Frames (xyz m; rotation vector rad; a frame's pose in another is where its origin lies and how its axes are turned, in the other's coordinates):
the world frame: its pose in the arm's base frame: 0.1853 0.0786 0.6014 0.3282 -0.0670 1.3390
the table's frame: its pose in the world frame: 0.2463 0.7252 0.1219 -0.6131 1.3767 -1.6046
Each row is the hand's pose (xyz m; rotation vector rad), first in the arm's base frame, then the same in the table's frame.
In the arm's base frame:
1: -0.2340 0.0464 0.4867 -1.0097 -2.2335 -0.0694
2: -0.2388 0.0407 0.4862 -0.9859 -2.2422 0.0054
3: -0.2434 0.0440 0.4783 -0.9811 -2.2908 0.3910
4: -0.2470 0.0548 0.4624 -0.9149 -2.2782 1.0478
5: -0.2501 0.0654 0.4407 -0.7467 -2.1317 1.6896
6: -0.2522 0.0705 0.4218 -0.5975 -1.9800 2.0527
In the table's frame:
1: 0.5421 0.1299 -0.2295 -0.0793 -2.4751 -1.4325
2: 0.5422 0.1276 -0.2366 -0.0857 -2.5309 -1.3674
3: 0.5407 0.1364 -0.2405 -0.2707 -2.7748 -1.0710
4: 0.5394 0.1558 -0.2418 0.5642 3.0196 0.4664
5: 0.5411 0.1799 -0.2448 0.7192 2.8249 -0.2101
6: 0.5454 0.1986 -0.2496 0.7656 2.6457 -0.5843

